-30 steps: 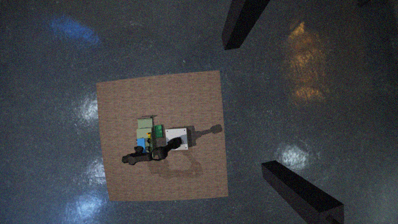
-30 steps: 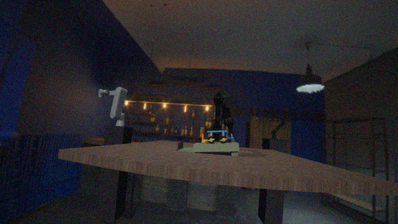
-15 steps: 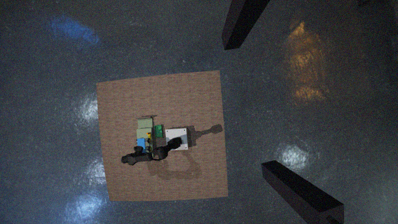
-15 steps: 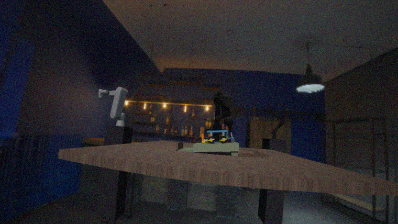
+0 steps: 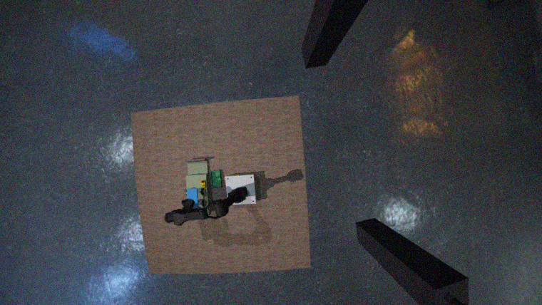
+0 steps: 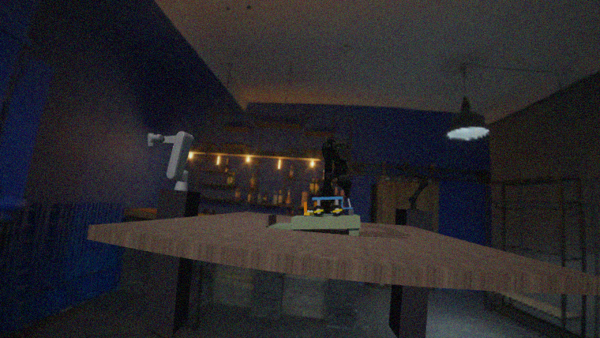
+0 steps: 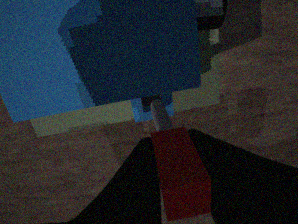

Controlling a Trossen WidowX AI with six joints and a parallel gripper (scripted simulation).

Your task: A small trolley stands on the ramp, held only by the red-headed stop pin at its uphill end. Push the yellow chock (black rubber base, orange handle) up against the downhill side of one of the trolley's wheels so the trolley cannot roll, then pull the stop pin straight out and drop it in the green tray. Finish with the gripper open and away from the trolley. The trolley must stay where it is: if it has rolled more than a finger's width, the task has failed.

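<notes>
Now: gripper tip 19 cm to the left of the green tray, 17 cm above it and 13 cm past it. Round my gripper tip: blue trolley: 9 cm to the right, 5 cm below, 1 cm ahead; ramp: 11 cm below, 10 cm to the right, 1 cm ahead; stop pin: right at my gripper tip.
</notes>
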